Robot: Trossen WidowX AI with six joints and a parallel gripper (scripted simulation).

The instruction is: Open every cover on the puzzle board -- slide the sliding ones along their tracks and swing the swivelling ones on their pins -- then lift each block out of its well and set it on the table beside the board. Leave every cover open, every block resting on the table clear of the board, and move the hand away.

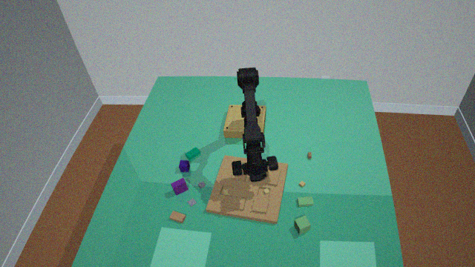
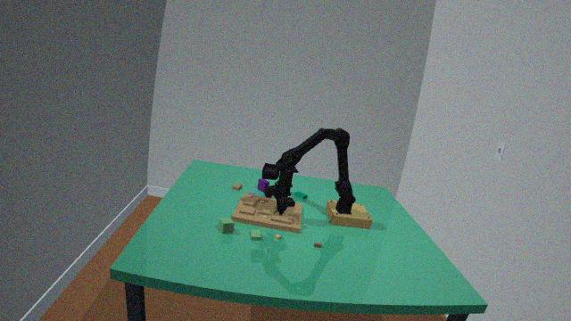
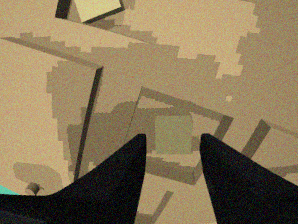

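Now: the tan puzzle board 5 cm ahead of my gripper tip and 2 cm to the right of it. Also, from my gripper tip: teal block 16 cm behind, 30 cm to the right, 1 cm below; then orange block 19 cm ahead, 32 cm to the right, 2 cm below; then purple cube 7 cm behind, 33 cm to the right.
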